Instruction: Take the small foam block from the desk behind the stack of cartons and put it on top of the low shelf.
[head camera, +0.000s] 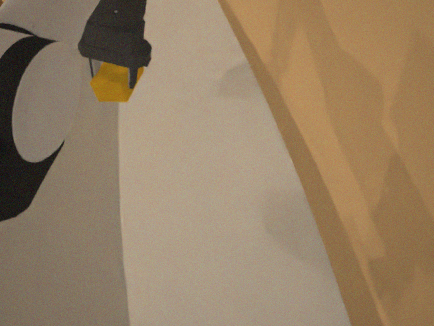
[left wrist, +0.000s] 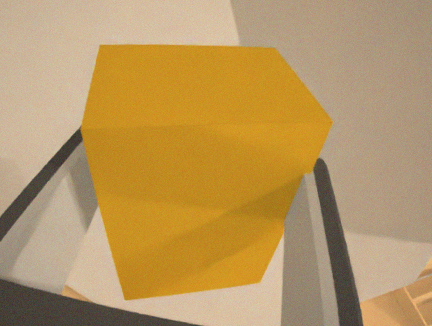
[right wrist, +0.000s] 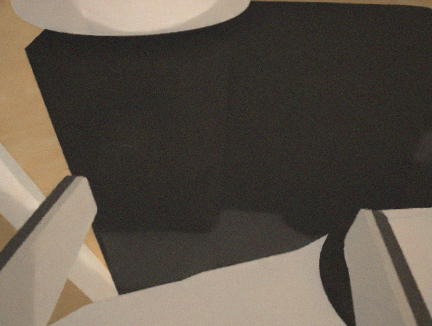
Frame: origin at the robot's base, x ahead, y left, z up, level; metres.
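Seen in the pictures: left gripper, between the fingertips: (head camera: 113, 80) (left wrist: 201, 158); right gripper, between the fingertips: (right wrist: 218, 209).
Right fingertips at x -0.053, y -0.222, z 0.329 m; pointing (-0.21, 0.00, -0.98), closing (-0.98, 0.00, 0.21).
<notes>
A point is followed by its place in that frame.
The yellow foam block (head camera: 111, 91) {x 0.651, y 0.222, z 0.892 m} (left wrist: 195, 165) {x 0.664, y 0.223, z 0.912 m} is between the fingers of my left gripper (head camera: 112, 82) {x 0.682, y 0.227, z 0.892 m} (left wrist: 201, 158) {x 0.682, y 0.227, z 0.892 m}, which is shut on it. In the head camera it is at the upper left, over the pale desk (head camera: 210, 175) {x 0.588, y 0.063, z 0.721 m} (left wrist: 40, 60) {x 0.711, y 0.121, z 0.721 m}. In the left wrist view it fills the middle, with a finger along each side. How high it hangs is hard to tell. My right gripper (right wrist: 218, 209) {x -0.053, y -0.222, z 0.329 m} is open, with its fingers far apart and no object between them. The stack of cartons and the low shelf do not show in these views.
The desk's long edge runs down the right of the head camera, with tan floor (head camera: 370, 125) (left wrist: 395, 305) beyond it. White and black parts of my left arm (head camera: 42, 110) {x 0.403, y 0.121, z 1.093 m} are at the left. Below my right gripper is a large dark surface (right wrist: 225, 115) {x -0.074, y -0.167, z 0.178 m}.
</notes>
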